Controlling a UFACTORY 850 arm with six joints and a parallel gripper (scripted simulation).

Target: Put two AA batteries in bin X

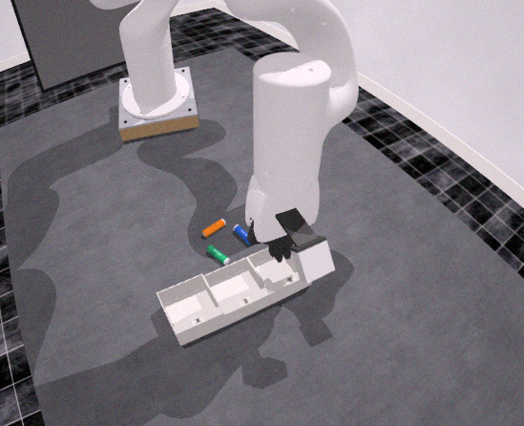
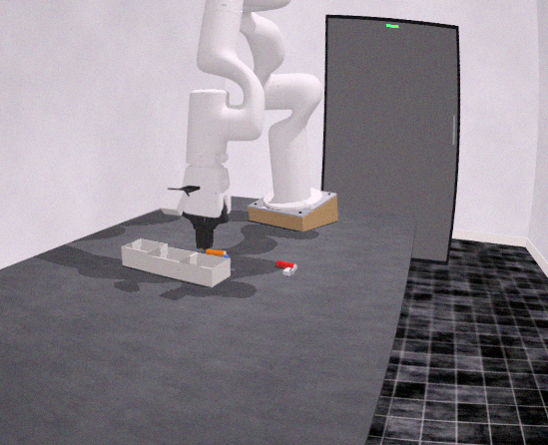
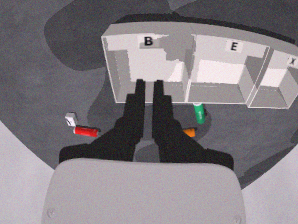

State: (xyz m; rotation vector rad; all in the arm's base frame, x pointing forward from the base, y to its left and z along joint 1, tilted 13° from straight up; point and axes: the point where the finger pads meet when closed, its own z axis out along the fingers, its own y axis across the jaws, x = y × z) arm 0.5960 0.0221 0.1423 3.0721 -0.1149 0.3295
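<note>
Right now the green AA battery is 9 cm behind my hand, 7 cm to the right of it and 8 cm below it. The rest, counted from my hand: blue battery: 11 cm behind, 1 cm to the right, 8 cm below; orange AA battery: 15 cm behind, 5 cm to the right, 8 cm below; white three-compartment tray: 8 cm to the right, 6 cm below.
</note>
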